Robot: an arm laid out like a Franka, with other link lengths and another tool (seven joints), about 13 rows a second.
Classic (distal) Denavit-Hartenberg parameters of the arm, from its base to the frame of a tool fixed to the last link. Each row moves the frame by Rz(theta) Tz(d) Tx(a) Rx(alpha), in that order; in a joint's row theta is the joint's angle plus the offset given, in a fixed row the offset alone. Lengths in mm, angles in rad.
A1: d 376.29, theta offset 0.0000, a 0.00, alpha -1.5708
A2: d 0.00, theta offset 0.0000, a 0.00, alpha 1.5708
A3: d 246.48, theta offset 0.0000, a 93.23, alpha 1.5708
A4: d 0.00, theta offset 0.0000, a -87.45, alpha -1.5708
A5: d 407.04, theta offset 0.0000, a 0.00, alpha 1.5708
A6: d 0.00, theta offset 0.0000, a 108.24, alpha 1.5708
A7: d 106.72, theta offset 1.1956, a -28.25, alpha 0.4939
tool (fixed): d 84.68, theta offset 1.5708, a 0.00, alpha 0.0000
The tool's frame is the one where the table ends.
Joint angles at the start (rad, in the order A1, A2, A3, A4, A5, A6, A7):
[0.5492 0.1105 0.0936 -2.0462 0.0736 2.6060 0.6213]
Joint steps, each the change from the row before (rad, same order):
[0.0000 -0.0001 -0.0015 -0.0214 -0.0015 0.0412 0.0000]
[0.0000 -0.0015 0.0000 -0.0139 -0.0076 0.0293 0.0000]
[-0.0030 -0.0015 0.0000 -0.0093 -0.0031 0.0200 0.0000]
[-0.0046 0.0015 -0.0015 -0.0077 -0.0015 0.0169 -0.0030]
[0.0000 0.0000 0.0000 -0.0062 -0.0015 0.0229 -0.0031]
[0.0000 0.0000 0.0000 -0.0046 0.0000 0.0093 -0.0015]
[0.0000 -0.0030 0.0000 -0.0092 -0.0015 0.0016 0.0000]
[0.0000 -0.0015 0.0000 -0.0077 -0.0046 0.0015 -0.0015]
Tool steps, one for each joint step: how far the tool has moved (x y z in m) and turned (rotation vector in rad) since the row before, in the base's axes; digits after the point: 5 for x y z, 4 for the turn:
[-0.00017 -0.00222 -0.00393 0.0093 -0.0177 -0.0033]
[-0.00071 -0.00057 -0.00097 0.0041 -0.0180 0.0026]
[0.00089 -0.00216 -0.00015 0.0045 -0.0118 -0.0023]
[0.00218 -0.00384 -0.00202 0.0020 -0.0082 -0.0035]
[0.00024 0.00008 0.00133 0.0070 -0.0156 0.0023]
[-0.00034 -0.00030 -0.00070 0.0019 -0.0045 0.0008]
[-0.00184 -0.00118 -0.00304 -0.0039 0.0028 0.0009]
[-0.00179 -0.00078 -0.00327 -0.0064 0.0010 0.0041]

